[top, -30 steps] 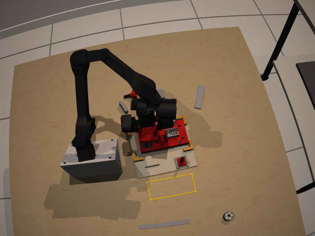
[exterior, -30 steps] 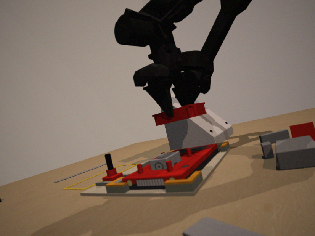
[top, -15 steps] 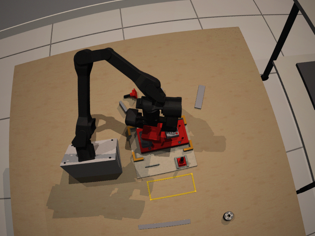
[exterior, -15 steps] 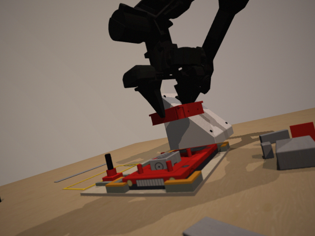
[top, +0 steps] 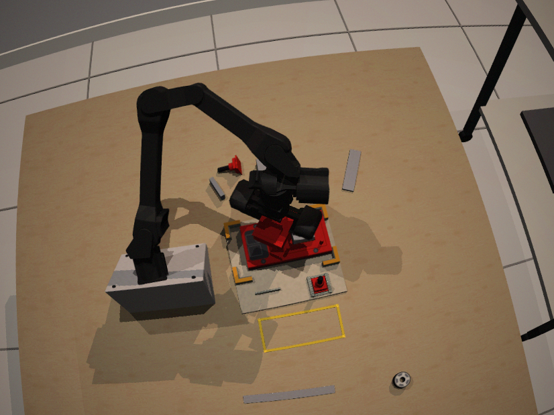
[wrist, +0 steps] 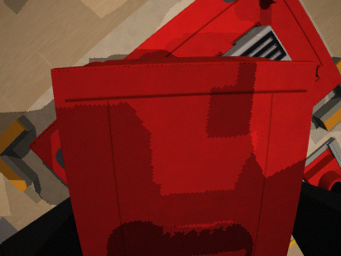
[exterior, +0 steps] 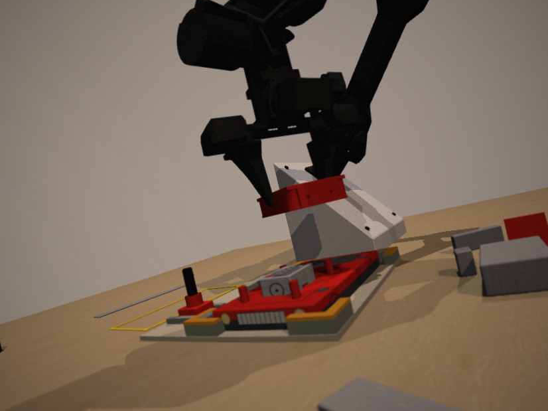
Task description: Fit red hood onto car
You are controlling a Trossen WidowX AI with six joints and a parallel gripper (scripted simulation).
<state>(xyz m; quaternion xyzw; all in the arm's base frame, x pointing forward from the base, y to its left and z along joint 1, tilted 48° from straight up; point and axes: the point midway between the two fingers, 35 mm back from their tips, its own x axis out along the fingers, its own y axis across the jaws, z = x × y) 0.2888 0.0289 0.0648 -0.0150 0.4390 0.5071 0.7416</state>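
The grey engine block lies 6 cm ahead of my gripper tip and 8 cm below it. Round my gripper tip: red hood: 1 cm above; grey wedge: 15 cm to the left, 10 cm below; grey strip: 7 cm behind, 38 cm to the right, 11 cm below.
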